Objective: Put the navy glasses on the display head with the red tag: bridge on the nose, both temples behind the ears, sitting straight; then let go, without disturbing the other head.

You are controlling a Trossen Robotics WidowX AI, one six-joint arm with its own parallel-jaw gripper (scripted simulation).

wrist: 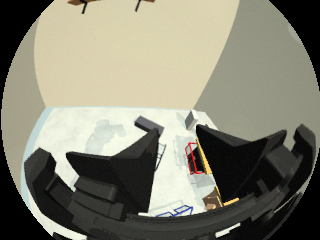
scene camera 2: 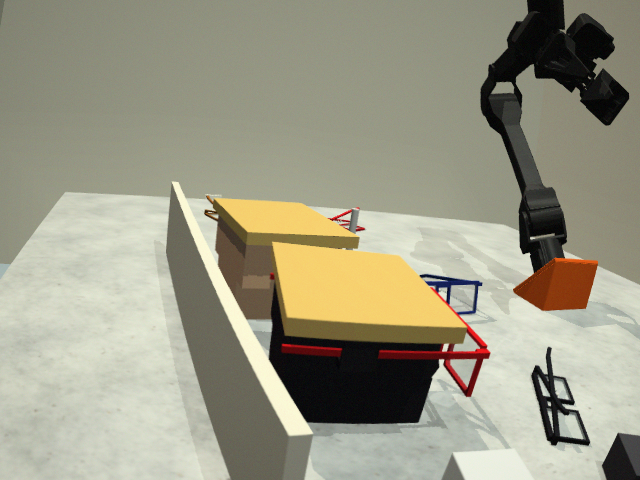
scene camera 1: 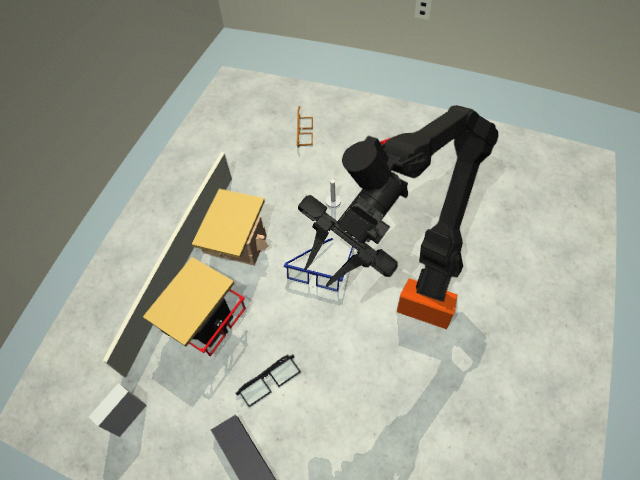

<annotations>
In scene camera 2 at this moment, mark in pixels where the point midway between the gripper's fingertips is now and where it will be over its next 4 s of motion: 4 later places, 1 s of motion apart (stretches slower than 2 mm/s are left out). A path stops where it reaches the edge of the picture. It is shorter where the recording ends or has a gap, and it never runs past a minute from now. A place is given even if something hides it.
My gripper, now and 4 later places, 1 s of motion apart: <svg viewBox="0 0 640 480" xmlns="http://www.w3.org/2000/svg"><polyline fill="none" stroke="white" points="599,86 469,255 466,265 461,298 467,254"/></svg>
</annotations>
